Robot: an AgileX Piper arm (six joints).
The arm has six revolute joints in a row. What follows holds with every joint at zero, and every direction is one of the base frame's. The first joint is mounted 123.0 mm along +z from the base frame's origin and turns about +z. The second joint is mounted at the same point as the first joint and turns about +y. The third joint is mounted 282.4 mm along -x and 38.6 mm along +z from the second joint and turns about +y. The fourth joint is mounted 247.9 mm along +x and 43.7 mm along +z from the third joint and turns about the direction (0.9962, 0, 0.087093). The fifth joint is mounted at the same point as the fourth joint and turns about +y. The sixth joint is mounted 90.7 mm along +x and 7.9 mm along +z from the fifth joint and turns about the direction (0.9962, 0, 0.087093). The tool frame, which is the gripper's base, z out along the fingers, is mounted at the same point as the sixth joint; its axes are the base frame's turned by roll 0.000, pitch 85.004 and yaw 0.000 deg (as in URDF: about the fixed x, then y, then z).
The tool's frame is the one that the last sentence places.
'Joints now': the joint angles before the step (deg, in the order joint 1, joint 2, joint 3, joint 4, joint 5, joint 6). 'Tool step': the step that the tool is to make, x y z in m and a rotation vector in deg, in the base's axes. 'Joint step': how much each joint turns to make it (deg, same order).
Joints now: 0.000 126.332 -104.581 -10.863 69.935 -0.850
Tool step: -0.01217 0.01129 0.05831 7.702 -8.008 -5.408
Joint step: 0.043 -7.494 -0.327 7.409 0.242 3.824
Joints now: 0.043 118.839 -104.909 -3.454 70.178 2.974
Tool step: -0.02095 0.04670 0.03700 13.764 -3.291 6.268
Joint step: 3.374 -6.083 2.081 14.802 0.590 -4.772
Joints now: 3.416 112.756 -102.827 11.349 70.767 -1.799
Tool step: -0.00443 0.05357 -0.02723 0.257 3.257 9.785
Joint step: 7.047 2.541 1.940 1.369 -0.670 -3.189
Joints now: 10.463 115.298 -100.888 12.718 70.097 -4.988
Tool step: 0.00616 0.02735 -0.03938 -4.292 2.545 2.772
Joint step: 4.174 5.143 0.041 -3.940 -2.132 1.883
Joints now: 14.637 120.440 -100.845 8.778 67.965 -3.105
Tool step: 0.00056 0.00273 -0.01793 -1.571 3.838 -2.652
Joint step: 0.502 2.335 -0.067 -0.991 1.369 3.664
